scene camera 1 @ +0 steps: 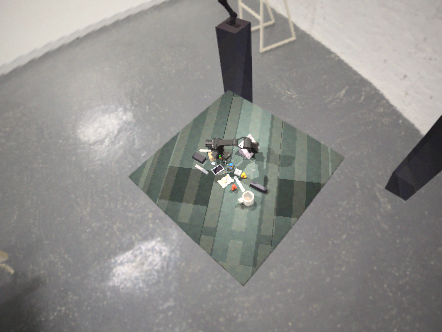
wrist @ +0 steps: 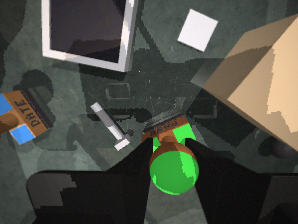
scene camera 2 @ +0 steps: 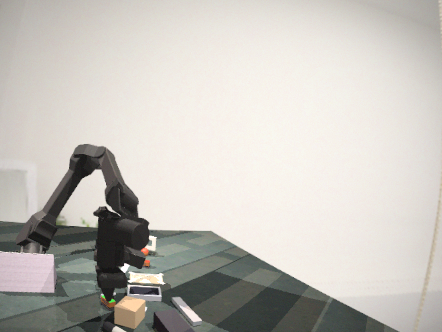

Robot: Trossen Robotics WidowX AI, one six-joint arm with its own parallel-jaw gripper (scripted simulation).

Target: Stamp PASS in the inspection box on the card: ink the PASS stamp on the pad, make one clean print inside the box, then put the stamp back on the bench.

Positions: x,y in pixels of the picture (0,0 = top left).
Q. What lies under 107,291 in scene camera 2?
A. My gripper.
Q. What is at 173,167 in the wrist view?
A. A pass stamp.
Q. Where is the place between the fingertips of my gripper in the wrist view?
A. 168,143
